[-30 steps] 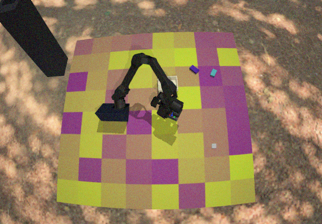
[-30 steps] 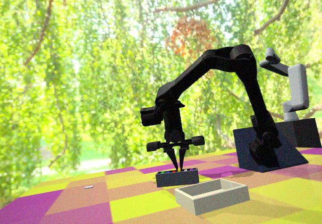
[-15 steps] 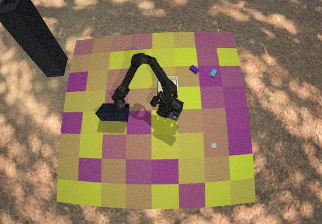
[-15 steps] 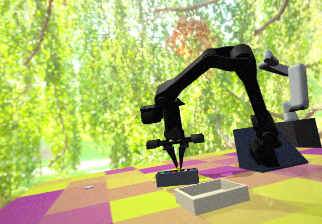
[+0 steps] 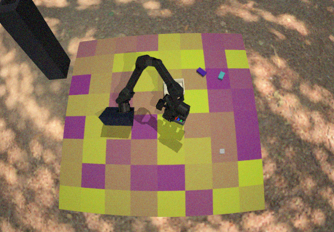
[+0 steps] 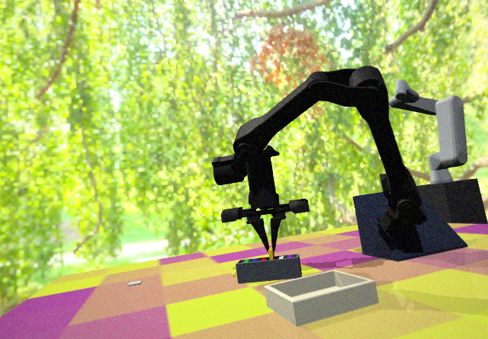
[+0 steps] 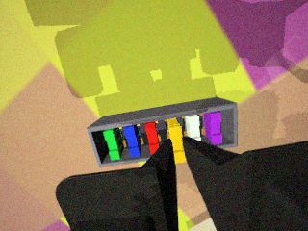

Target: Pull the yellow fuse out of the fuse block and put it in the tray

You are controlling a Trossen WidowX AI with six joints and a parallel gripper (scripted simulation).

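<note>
Right now my gripper tip is 1 cm short of the cream tray, 21 cm to the right of it and 5 cm above it. Also, from my gripper tip: yellow fuse 1 cm below; purple block 19 cm ahead, 32 cm to the left, 5 cm below; small pale square 29 cm ahead, 22 cm to the right, 5 cm below.
</note>
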